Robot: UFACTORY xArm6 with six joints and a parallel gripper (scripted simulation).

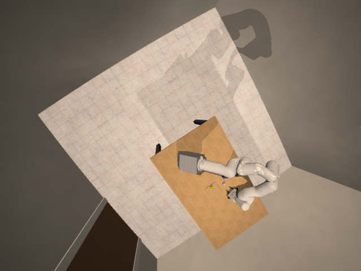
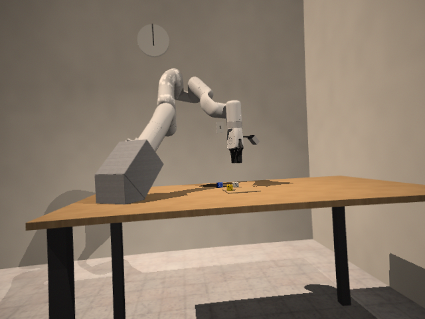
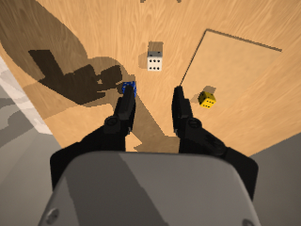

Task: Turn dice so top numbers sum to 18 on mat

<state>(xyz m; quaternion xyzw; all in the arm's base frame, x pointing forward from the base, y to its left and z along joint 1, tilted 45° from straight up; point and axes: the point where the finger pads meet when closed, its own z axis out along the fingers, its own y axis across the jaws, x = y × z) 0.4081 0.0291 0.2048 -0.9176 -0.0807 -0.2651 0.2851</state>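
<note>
My hand is 130 mm above the white die and 10 mm past it. The rest, counted from my hand: yellow die: 140 mm to the right, 120 mm below, 50 mm behind; then blue die: 130 mm below, 90 mm behind, 30 mm to the left; then tan mat: 140 mm to the right, 140 mm below.
</note>
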